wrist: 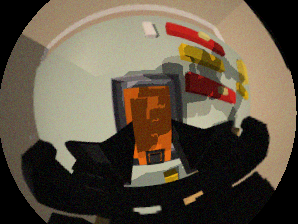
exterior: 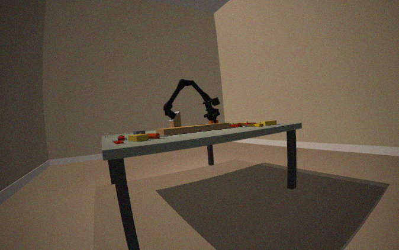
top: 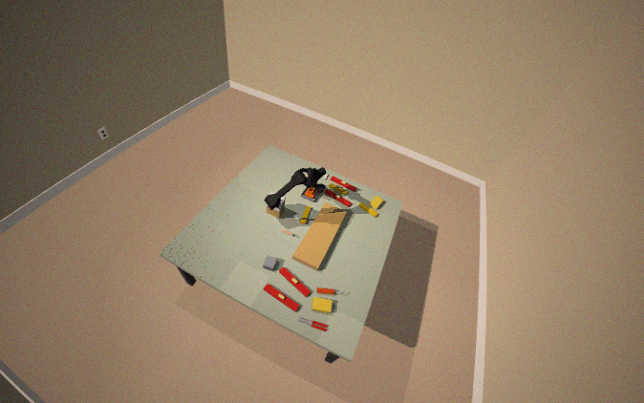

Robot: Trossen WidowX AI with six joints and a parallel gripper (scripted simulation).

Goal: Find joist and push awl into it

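The grey tray is 2 cm below my gripper tip and 1 cm to the right of it. Also, from my gripper tip: orange stud finder: 2 cm to the right, 2 cm above; then grey block: 70 cm to the right, 2 cm behind, 1 cm below; then awl: 44 cm to the right, 2 cm below, 2 cm ahead.
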